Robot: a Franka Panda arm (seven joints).
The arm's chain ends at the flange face. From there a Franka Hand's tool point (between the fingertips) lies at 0.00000 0.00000 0.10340 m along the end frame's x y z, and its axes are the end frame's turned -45 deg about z.
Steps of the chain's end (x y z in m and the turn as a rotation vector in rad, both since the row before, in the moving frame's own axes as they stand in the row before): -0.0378 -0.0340 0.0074 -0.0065 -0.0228 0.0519; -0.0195 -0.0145 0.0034 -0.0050 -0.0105 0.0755; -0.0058 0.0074 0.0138 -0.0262 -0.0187 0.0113; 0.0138 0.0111 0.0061 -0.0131 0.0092 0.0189; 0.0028 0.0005 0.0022 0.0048 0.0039 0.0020; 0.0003 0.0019 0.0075 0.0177 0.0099 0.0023; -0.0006 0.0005 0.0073 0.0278 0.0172 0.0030; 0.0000 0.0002 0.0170 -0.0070 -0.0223 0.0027
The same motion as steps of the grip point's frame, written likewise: -0.0048 -0.0520 0.0074 0.0115 -0.0207 0.0519; -0.0047 -0.0245 0.0034 0.0039 -0.0110 0.0755; -0.0126 0.0017 0.0137 -0.0053 -0.0317 0.0113; 0.0016 0.0192 0.0061 -0.0158 -0.0028 0.0189; 0.0023 0.0023 0.0022 0.0006 0.0062 0.0020; 0.0009 0.0010 0.0075 0.0055 0.0195 0.0023; 0.0025 -0.0008 0.0072 0.0075 0.0318 0.0030; -0.0023 -0.0010 0.0170 0.0108 -0.0207 0.0027
